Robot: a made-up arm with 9 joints. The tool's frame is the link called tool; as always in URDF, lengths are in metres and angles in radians. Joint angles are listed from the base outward.
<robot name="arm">
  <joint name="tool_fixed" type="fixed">
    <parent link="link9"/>
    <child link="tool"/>
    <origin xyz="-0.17 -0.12 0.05" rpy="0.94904 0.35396 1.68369"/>
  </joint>
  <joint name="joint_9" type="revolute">
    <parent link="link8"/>
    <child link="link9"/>
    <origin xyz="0.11 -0.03 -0.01" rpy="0 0 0"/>
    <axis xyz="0 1 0"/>
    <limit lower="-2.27" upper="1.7"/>
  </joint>
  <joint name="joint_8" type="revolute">
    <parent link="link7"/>
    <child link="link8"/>
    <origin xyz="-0.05 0.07 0.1" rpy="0 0 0"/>
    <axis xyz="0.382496 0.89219 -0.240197"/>
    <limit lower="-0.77" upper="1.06"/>
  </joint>
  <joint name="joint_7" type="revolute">
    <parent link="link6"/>
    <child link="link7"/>
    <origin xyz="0.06 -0.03 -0.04" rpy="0 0 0"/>
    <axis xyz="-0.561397 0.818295 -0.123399"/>
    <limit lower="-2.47" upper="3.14"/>
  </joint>
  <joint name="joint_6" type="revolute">
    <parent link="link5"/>
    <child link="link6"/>
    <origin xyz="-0.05 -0.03 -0.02" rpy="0 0 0"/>
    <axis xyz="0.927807 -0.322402 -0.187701"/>
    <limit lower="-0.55" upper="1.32"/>
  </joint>
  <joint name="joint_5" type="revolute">
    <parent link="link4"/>
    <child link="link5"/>
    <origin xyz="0.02 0.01 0.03" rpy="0 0 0"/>
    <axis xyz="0 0 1"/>
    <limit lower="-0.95" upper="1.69"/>
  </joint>
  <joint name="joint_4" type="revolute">
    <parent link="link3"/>
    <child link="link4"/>
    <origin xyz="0.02 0.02 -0.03" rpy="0 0 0"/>
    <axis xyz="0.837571 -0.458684 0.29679"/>
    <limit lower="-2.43" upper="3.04"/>
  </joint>
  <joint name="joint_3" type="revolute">
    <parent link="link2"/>
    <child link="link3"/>
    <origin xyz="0.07 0 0.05" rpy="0 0 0"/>
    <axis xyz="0 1 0"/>
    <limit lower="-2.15" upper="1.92"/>
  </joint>
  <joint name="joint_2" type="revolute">
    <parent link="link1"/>
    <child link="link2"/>
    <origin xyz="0.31 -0.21 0.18" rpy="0 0 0"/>
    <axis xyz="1 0 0"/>
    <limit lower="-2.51" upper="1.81"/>
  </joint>
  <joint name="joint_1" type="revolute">
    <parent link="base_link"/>
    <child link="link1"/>
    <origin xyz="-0.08 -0.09 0.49" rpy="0 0 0"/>
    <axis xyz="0 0 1"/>
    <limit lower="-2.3" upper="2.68"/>
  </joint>
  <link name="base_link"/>
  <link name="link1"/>
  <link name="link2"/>
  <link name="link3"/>
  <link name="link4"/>
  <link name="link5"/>
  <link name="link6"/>
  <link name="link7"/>
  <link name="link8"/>
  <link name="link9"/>
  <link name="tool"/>
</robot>
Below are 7 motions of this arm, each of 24 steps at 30 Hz.
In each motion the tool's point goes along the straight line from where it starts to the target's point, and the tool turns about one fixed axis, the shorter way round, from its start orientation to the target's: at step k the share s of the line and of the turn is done. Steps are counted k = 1, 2, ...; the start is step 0. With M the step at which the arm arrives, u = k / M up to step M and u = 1 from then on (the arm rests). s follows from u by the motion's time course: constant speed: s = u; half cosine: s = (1 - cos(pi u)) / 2; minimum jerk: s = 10 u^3 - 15 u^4 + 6 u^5.
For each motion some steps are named. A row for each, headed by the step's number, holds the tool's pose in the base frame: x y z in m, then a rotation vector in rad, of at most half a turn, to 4 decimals.
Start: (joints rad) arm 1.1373 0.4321 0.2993 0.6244 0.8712 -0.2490 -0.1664 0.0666 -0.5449
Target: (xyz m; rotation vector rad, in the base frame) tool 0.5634 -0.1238 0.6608 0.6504 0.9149 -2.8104
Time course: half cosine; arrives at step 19
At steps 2, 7, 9, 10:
2: 0.3976 0.2016 0.5757 -0.3475 0.4530 -2.7238
7: 0.4440 0.1106 0.5995 -0.0811 0.5849 -2.7855
9: 0.4712 0.0572 0.6135 0.0802 0.6617 -2.8087
10: 0.4852 0.0296 0.6207 0.1651 0.7011 -2.8168

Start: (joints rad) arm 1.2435 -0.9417 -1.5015 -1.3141 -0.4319 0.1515 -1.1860 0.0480 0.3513
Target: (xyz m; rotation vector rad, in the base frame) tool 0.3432 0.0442 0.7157 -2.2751 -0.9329 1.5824
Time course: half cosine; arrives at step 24
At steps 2, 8, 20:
2: 0.2930 0.0623 0.5773 -1.3587 -1.1724 1.5756
8: 0.3049 0.0580 0.6101 -1.5738 -1.1334 1.5948
20: 0.3398 0.0454 0.7063 -2.2123 -0.9559 1.5887

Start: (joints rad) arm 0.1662 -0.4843 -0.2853 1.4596 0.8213 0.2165 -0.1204 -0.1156 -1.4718
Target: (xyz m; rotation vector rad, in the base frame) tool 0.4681 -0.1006 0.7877 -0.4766 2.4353 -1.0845
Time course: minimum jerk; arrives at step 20
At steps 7, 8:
7: 0.4686 -0.0748 0.7317 -0.1478 2.4474 -1.8102
8: 0.4686 -0.0776 0.7377 -0.1875 2.4558 -1.7313

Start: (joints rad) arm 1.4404 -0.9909 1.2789 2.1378 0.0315 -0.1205 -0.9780 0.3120 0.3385
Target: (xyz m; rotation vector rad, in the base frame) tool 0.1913 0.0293 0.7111 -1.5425 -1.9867 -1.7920
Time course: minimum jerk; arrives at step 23
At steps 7, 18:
7: 0.2289 0.0740 0.5423 -1.1624 -0.5926 -2.6844
18: 0.1946 0.0332 0.6964 -1.5265 -1.8809 -1.8991

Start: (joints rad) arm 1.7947 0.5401 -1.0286 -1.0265 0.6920 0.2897 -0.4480 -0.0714 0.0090
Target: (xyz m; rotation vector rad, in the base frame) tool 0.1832 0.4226 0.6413 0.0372 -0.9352 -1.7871
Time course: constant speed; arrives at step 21
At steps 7, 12, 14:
7: 0.2161 0.3205 0.6928 0.0846 -0.5272 -2.6194
12: 0.2043 0.3570 0.6744 0.0671 -0.6983 -2.3294
14: 0.1996 0.3716 0.6671 0.0602 -0.7584 -2.2109

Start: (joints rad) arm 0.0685 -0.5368 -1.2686 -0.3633 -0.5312 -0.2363 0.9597 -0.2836 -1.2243
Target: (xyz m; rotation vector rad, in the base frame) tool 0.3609 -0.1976 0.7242 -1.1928 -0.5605 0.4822
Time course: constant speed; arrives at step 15
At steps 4, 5, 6, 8, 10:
4: 0.2963 -0.2979 0.7321 -1.2701 0.0731 0.3164
5: 0.3021 -0.2888 0.7313 -1.2666 0.0154 0.3324
6: 0.3080 -0.2797 0.7306 -1.2623 -0.0422 0.3483
8: 0.3198 -0.2615 0.7292 -1.2518 -0.1576 0.3794
10: 0.3315 -0.2432 0.7278 -1.2384 -0.2728 0.4097

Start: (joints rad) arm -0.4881 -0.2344 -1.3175 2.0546 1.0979 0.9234 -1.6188 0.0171 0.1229
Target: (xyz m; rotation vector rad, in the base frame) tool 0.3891 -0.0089 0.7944 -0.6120 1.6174 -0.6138
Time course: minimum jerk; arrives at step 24
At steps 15, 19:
15: 0.3524 -0.0683 0.7724 -0.4662 1.3005 -0.7962
19: 0.3805 -0.0228 0.7892 -0.5781 1.5442 -0.6593

